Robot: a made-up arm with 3 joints. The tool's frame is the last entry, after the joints. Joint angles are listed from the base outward. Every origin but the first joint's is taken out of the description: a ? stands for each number. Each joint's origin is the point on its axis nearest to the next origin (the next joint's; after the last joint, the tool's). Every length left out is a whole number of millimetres.
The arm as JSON. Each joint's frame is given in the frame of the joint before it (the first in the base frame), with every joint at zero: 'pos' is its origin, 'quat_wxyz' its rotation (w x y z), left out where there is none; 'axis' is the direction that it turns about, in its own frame. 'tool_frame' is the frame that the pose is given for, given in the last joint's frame.
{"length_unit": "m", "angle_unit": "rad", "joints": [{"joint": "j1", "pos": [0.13, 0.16, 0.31], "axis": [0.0, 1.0, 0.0]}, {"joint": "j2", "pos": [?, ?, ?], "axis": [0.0, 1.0, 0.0]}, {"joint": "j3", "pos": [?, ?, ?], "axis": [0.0, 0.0, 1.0]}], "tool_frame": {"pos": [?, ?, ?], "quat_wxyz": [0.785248, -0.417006, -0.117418, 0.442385]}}
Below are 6 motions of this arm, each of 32 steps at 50 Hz.
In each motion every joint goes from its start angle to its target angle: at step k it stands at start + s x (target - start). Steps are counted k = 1, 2, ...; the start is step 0. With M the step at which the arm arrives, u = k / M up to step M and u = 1 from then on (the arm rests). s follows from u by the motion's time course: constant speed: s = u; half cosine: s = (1 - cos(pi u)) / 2; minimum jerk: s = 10 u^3 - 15 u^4 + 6 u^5.
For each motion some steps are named. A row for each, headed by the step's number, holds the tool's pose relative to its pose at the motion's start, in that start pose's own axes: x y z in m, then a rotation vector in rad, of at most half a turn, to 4 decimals.
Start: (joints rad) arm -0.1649 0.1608 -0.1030
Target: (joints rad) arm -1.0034 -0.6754 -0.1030
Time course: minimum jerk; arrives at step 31
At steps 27, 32:
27: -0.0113 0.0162 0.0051 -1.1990 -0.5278 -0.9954
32: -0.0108 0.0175 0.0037 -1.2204 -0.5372 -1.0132

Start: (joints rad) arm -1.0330 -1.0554 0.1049
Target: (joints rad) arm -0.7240 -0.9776 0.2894
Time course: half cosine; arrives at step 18
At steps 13, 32:
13: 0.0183 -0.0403 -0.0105 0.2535 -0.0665 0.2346
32: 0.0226 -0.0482 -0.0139 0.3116 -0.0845 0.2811

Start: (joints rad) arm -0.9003 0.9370 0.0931
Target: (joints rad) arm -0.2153 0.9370 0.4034
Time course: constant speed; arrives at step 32
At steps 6, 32:
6: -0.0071 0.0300 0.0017 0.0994 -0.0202 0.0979
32: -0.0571 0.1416 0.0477 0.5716 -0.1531 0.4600

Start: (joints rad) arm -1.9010 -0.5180 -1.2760
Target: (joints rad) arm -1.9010 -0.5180 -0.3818
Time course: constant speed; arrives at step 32
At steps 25, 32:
25: -0.0037 0.0126 0.0142 -0.1289 -0.5301 0.4364
32: -0.0070 0.0159 0.0172 -0.1650 -0.6785 0.5586

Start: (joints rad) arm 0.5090 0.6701 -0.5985
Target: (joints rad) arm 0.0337 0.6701 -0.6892
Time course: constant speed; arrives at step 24
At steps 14, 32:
14: 0.0306 -0.0432 0.0161 -0.0743 -0.1156 -0.2465
32: 0.0448 -0.0763 0.0325 -0.1192 -0.2020 -0.4231

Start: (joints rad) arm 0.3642 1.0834 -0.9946
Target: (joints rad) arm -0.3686 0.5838 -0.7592
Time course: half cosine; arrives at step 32
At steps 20, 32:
20: -0.0317 -0.1016 0.0891 -0.0492 -0.6548 -0.5654
32: -0.0658 -0.1299 0.1131 -0.1122 -0.9280 -0.8326

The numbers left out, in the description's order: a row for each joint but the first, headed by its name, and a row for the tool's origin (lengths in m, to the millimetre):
j2: -0.17 0.0 -0.19
j3: 0.1 0.0 0.09
tool: 0.02 0.02 0.0

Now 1 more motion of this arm.
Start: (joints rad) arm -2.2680 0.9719 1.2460
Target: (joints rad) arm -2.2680 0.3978 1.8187
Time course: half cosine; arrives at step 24
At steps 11, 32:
11: 0.0110 0.0021 0.0336 -0.2277 -0.0546 0.2630
32: 0.0275 0.0168 0.0713 -0.4583 -0.0813 0.6572

